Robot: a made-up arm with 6 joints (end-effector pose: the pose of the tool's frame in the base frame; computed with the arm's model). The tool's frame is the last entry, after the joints.
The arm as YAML. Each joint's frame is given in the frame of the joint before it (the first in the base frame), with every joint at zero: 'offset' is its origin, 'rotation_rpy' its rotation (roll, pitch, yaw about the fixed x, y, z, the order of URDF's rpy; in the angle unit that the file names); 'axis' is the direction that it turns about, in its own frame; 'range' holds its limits. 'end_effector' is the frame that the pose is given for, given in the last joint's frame.
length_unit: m
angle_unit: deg
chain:
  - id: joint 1
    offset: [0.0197, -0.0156, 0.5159]
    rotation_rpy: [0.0, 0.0, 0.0]
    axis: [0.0, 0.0, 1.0]
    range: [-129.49, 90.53]
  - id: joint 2
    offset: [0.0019, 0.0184, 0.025]
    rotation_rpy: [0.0, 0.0, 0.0]
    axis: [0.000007, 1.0, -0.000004]
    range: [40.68, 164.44]
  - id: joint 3
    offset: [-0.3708, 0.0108, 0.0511]
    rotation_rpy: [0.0, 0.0, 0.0]
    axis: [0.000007, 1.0, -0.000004]
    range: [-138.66, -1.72]
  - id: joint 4
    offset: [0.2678, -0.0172, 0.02]
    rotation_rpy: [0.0, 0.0, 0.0]
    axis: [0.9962, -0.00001, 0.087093]
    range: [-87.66, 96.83]
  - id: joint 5
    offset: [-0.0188, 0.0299, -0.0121]
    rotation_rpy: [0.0, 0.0, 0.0]
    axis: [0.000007, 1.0, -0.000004]
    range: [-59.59, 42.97]
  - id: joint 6
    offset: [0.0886, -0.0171, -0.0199]
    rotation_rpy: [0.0, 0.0, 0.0]
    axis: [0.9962, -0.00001, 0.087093]
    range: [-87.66, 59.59]
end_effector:
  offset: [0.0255, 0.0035, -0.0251]
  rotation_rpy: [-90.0, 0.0, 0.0]
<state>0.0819 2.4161 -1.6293 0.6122 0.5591 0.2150</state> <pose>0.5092 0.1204 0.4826 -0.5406 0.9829 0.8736</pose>
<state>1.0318 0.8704 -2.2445 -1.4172 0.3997 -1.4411</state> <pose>0.0019 -0.1896 1.1914 2.4951 -0.3994 1.6149</pose>
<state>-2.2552 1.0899 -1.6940 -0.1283 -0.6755 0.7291</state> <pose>-0.0351 -0.1590 1.1360 -2.0080 0.3611 -2.1458</pose>
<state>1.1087 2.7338 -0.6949 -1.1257 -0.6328 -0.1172</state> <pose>0.0916 0.1888 0.3018 1.4549 0.9451 -2.2912</pose>
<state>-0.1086 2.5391 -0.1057 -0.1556 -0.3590 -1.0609</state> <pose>0.0884 -0.0222 0.4572 -1.4957 0.5477 2.4010</pose>
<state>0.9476 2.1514 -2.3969 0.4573 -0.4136 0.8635</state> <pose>0.3274 0.4920 0.9498 0.0945 -0.7151 0.7215</pose>
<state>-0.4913 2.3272 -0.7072 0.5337 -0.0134 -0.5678</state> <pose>0.2624 -0.0954 0.4145 -0.8463 1.4194 0.8919</pose>
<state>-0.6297 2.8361 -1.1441 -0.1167 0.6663 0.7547</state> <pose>0.2331 -0.1308 0.3007 0.2139 2.0812 0.6695</pose>
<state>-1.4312 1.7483 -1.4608 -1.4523 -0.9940 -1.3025</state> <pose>0.1531 -0.4560 0.8450 2.0073 -0.5429 -0.2328</pose>
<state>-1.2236 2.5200 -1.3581 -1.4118 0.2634 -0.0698</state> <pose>0.1065 -0.4806 0.4006 -1.5919 1.6851 1.2316</pose>
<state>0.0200 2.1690 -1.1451 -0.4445 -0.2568 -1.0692</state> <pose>0.4720 -0.0137 0.5108 -2.8829 -0.0240 1.0711</pose>
